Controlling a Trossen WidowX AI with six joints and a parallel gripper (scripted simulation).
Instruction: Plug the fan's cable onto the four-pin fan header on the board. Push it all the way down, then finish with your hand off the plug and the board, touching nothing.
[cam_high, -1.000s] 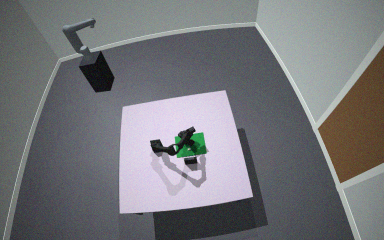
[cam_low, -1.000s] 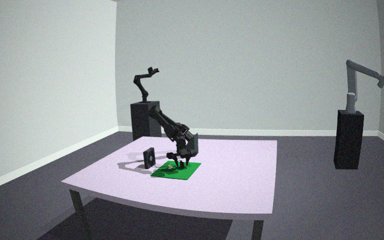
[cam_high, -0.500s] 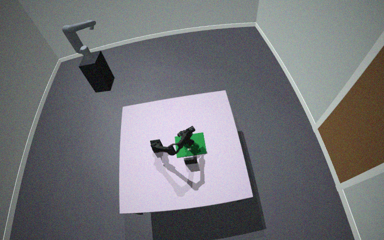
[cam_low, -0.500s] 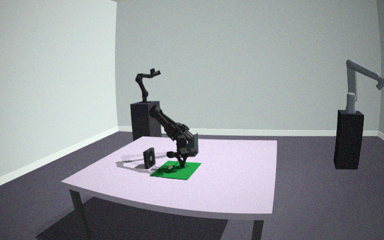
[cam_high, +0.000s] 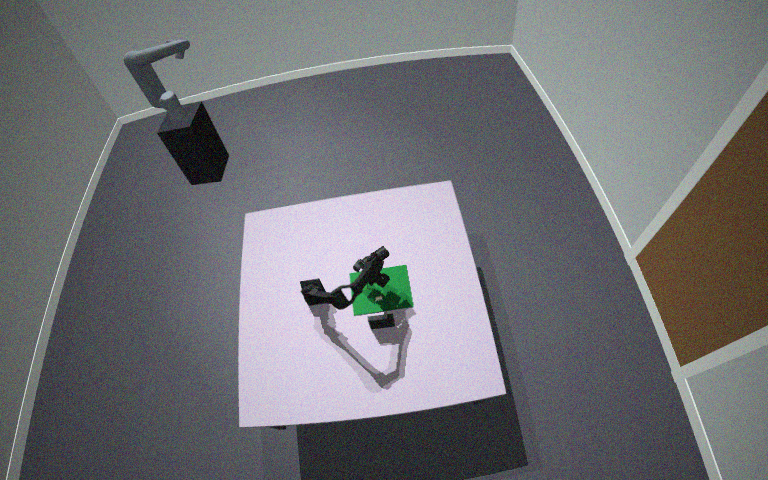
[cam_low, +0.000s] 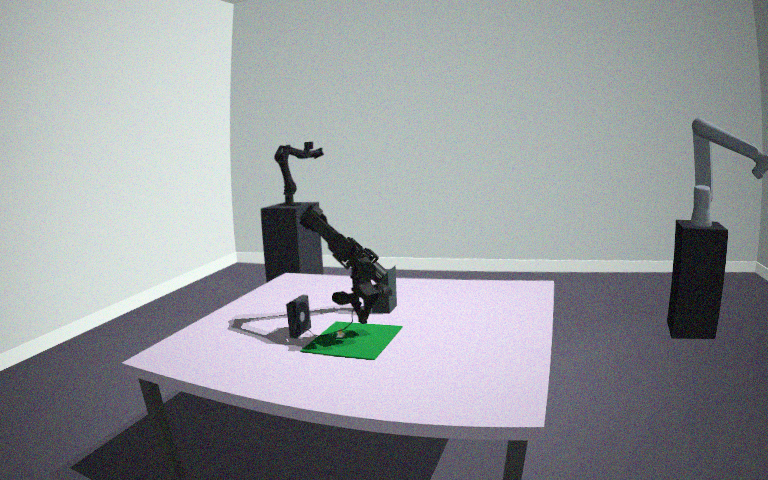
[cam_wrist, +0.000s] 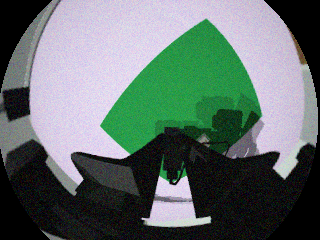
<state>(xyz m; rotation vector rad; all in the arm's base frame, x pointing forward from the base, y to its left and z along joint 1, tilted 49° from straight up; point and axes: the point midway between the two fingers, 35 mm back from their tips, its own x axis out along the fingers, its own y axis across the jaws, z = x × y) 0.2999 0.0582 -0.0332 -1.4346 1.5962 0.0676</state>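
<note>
The four-pin header lies 20 mm ahead of my gripper tip, 80 mm to the right of it and 60 mm below it. Also, from my gripper tip: green board 30 mm ahead, 20 mm to the right, 80 mm below; then dark plug 10 mm to the right, 10 mm above; then black fan 40 mm ahead, 220 mm to the right.
</note>
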